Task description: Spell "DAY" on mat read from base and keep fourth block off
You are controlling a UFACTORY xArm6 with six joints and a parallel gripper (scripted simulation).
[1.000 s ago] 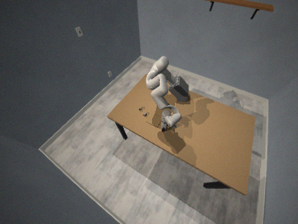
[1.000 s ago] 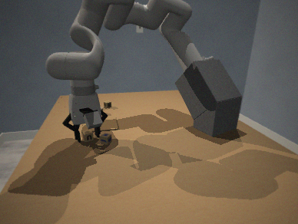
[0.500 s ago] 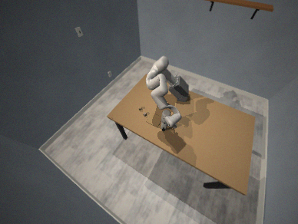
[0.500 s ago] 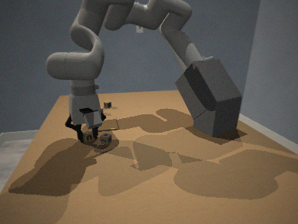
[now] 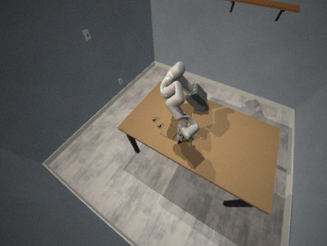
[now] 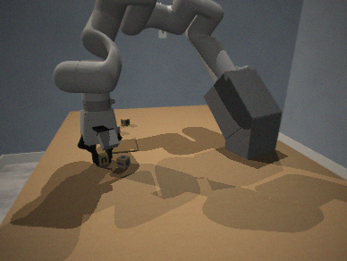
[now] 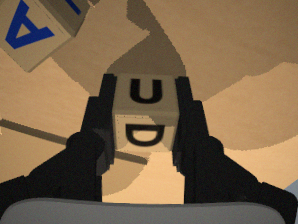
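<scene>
The thin tan mat is 5 cm behind my hand, 13 cm to the right of it and 2 cm below it.
</scene>
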